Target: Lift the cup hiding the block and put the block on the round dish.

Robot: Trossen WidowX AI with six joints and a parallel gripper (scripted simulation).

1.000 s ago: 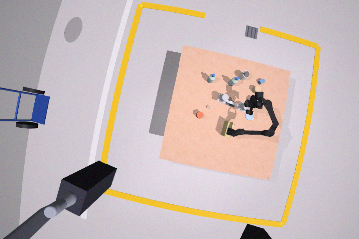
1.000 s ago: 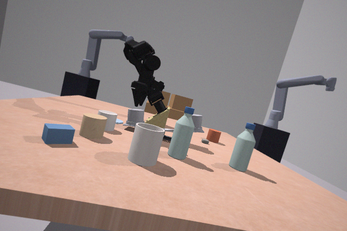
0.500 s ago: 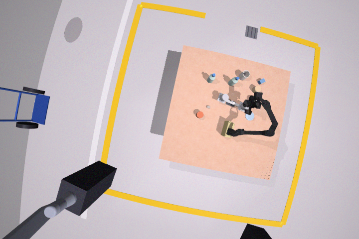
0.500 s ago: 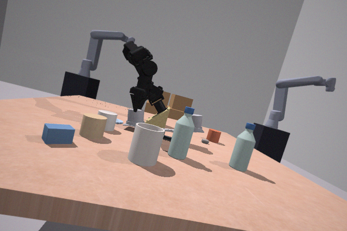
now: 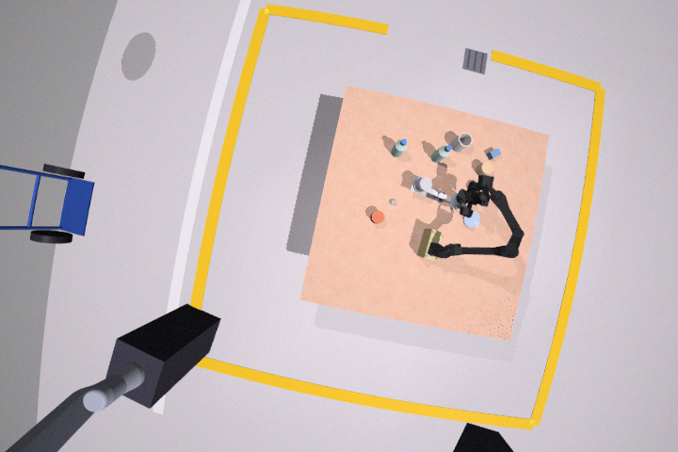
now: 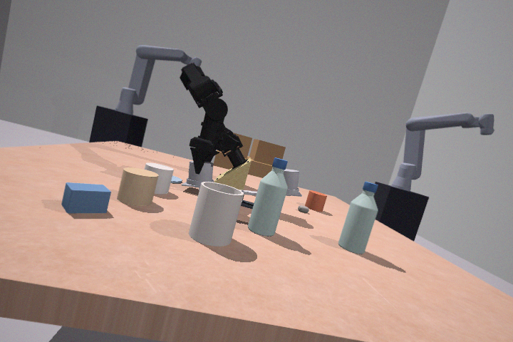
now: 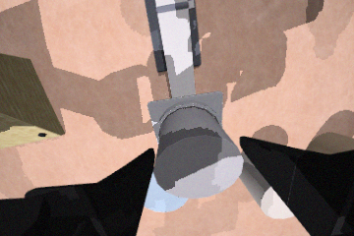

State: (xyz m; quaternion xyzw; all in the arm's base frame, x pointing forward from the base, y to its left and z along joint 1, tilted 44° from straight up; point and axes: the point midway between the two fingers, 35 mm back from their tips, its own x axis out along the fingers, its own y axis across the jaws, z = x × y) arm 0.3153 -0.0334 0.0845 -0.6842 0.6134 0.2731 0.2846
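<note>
Now: gripper tip 20 mm above the small block. Also, from my gripper tip: grey cup: 20 mm to the right; then round pale blue dish: 60 mm behind, 120 mm to the right, 60 mm below; then white cylinder: 110 mm ahead, 100 mm to the right, 20 mm below.
</note>
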